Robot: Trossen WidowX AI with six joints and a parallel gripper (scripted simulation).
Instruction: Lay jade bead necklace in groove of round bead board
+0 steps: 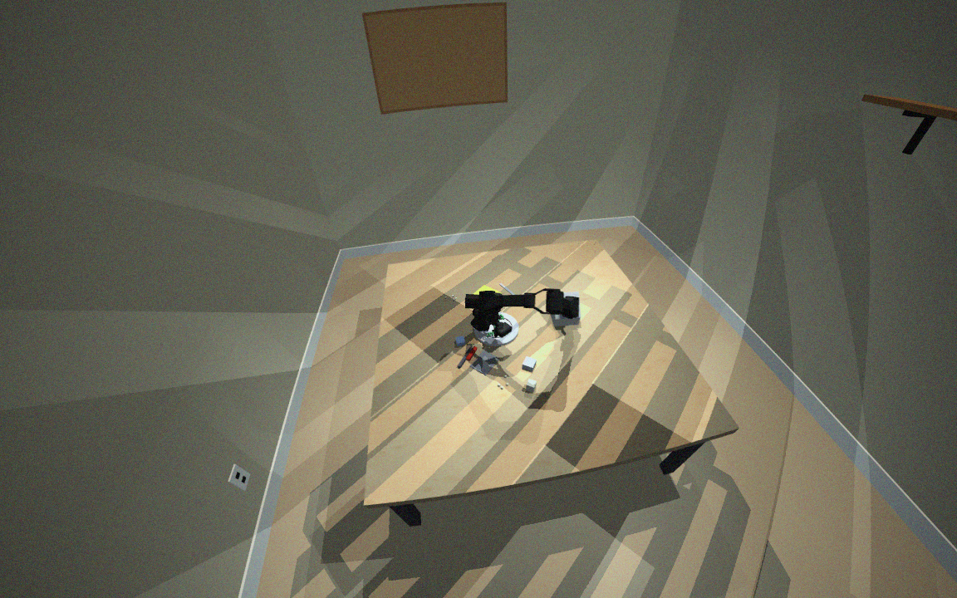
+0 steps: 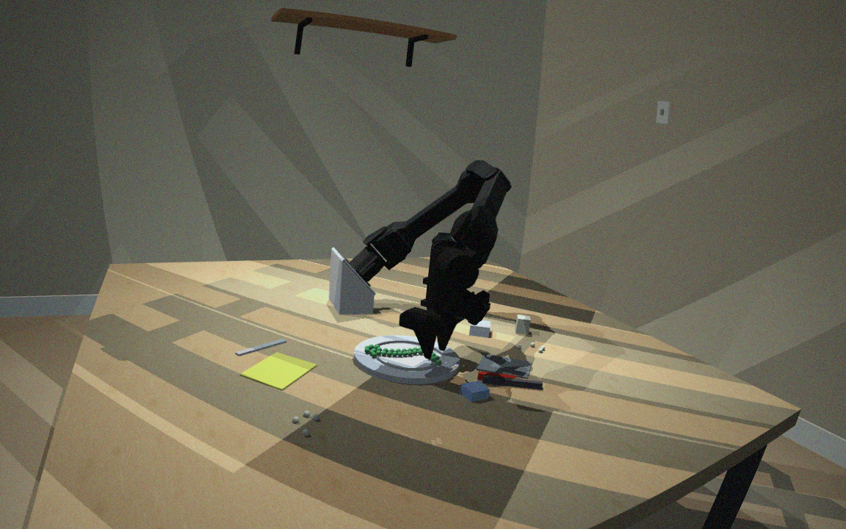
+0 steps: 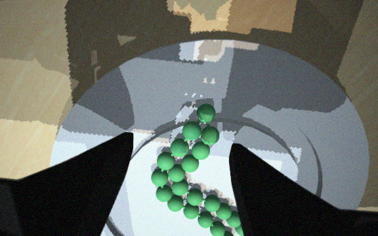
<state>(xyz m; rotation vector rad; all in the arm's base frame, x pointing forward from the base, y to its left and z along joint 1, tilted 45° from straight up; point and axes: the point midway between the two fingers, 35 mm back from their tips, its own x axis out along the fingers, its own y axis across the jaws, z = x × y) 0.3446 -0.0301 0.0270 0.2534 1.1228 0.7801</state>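
The round grey bead board is 3 cm behind my gripper tip, 4 cm to the right of it and 1 cm below it. Round my gripper tip: grey plate (6 cm ahead, 12 cm to the left, 2 cm below); blue block (14 cm ahead, 1 cm to the right, 1 cm below); red and black pen (12 cm ahead, 8 cm to the left, 2 cm below).
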